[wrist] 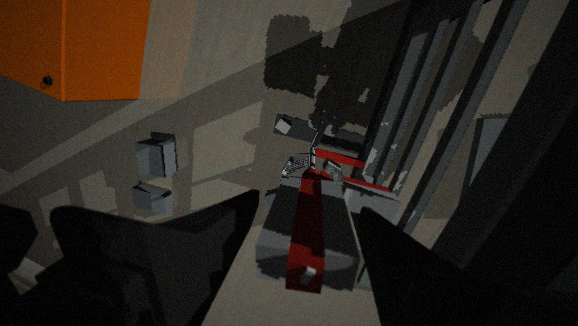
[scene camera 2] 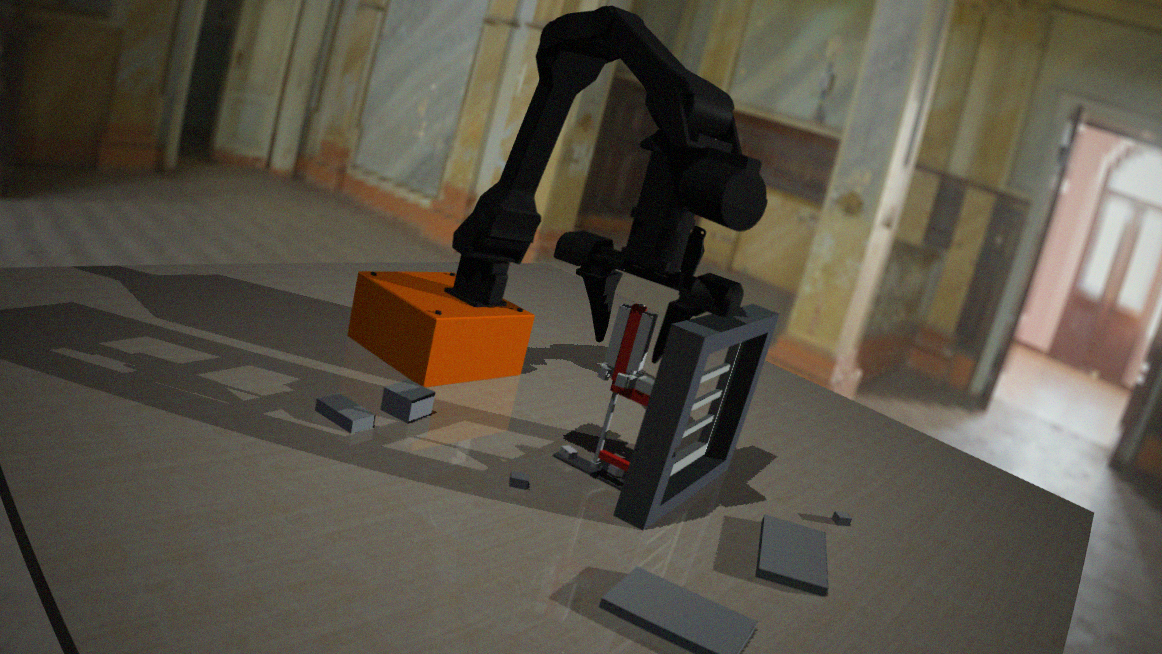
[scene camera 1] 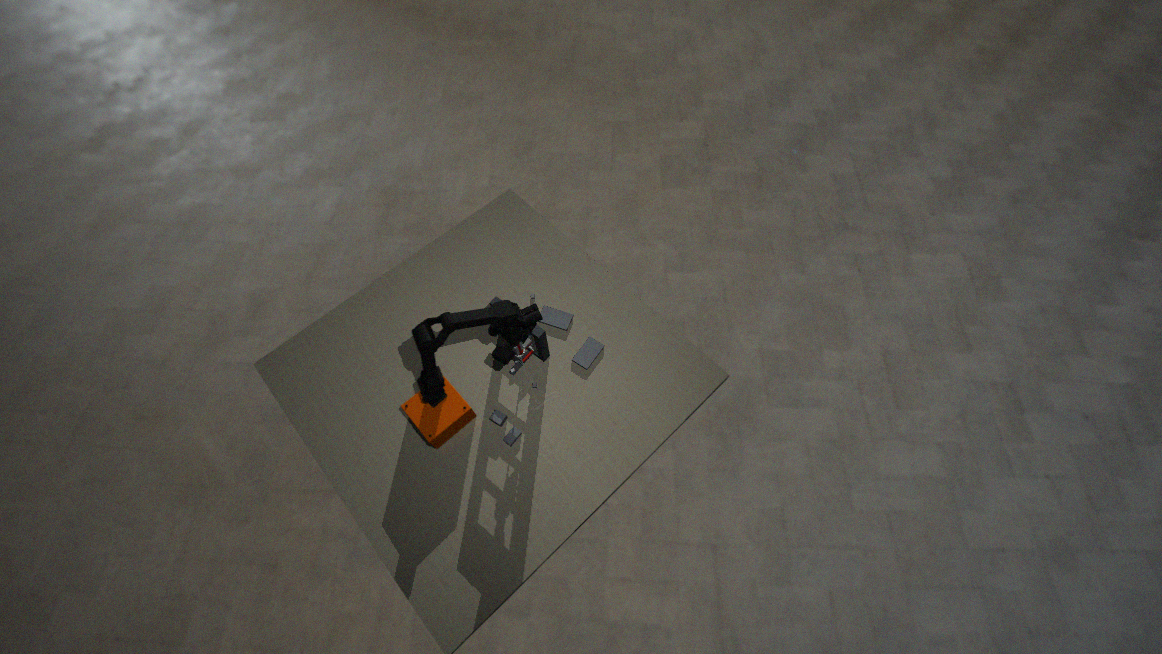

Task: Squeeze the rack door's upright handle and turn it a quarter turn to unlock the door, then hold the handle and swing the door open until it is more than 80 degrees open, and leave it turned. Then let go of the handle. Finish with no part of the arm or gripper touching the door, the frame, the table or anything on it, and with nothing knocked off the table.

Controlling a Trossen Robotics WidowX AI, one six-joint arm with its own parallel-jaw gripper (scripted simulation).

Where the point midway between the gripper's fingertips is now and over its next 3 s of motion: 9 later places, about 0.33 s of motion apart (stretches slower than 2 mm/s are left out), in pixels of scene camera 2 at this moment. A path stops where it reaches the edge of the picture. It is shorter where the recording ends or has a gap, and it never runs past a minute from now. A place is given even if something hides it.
The gripper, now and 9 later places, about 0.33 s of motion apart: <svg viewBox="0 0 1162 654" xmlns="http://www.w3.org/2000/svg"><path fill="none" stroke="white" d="M626 351L622 349L612 342L603 336L595 327L592 320L592 315L594 311L597 308L603 305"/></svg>
